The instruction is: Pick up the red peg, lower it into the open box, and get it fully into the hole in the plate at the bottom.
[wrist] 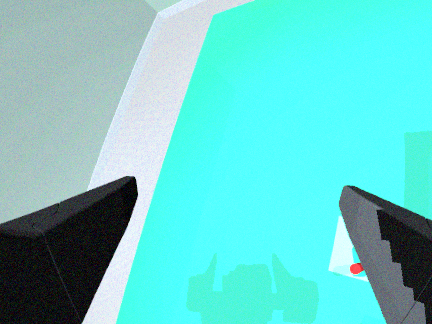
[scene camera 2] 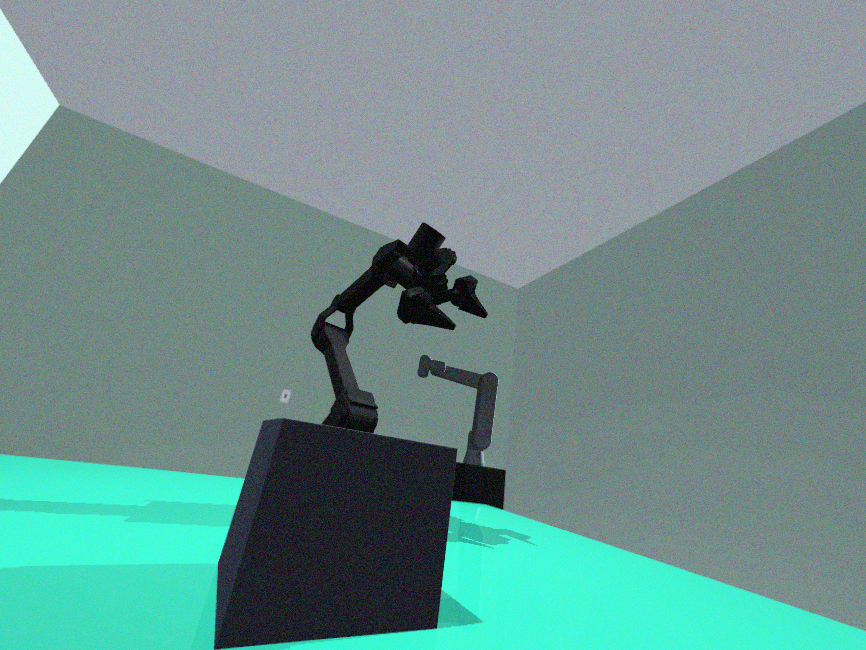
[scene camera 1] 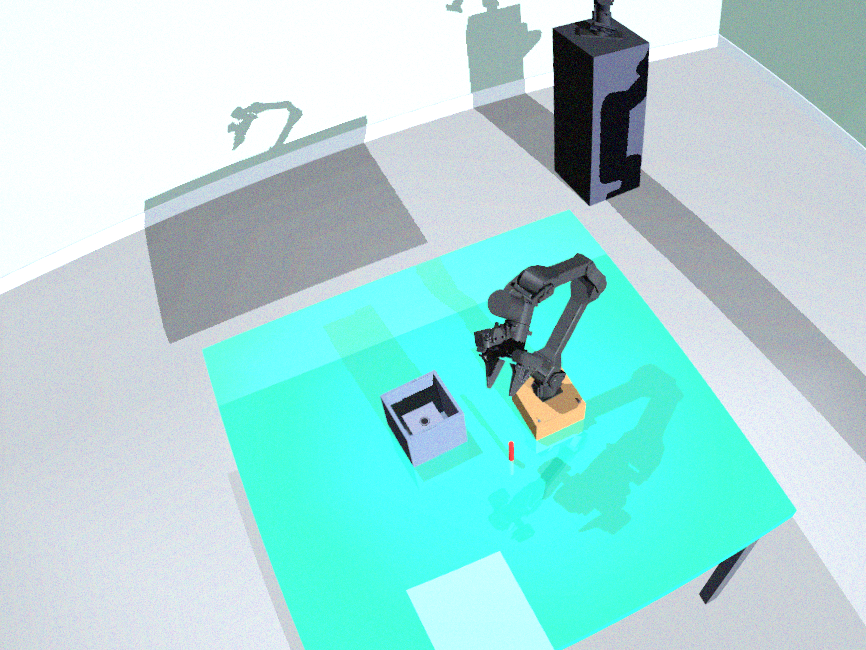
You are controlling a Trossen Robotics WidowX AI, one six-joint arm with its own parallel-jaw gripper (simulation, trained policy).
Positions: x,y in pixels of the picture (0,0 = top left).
my gripper: wrist; scene camera 2; scene camera 1 499,392
same spot on my gripper: (wrist: pixel 62 252) = (scene camera 2: pixel 470 300)
